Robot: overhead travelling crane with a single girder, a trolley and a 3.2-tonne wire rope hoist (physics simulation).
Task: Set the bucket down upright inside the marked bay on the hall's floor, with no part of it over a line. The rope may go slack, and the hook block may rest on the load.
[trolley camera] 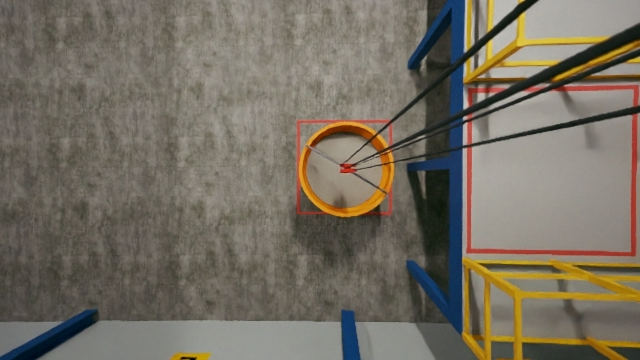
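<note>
The orange round bucket [345,129] hangs upright, seen from above with its open top and grey inside. Its shadow falls on the floor below it in the view, so it looks to be a little above the floor; the exact gap cannot be told. The small red hook block [348,168] is at the bucket's centre, holding its thin bail. The ropes run taut to the upper right. The marked bay [298,137] is a red square on the floor under the bucket. The rim overlaps its right and bottom lines in this view and hides parts of them.
A blue frame [456,210] with slanting braces stands right of the bay. Beyond it are a raised grey surface with a larger red square [469,200] and yellow cage frames [518,325] above and below that square. Blue posts [350,335] and a yellow sign [190,356] show at the bottom.
</note>
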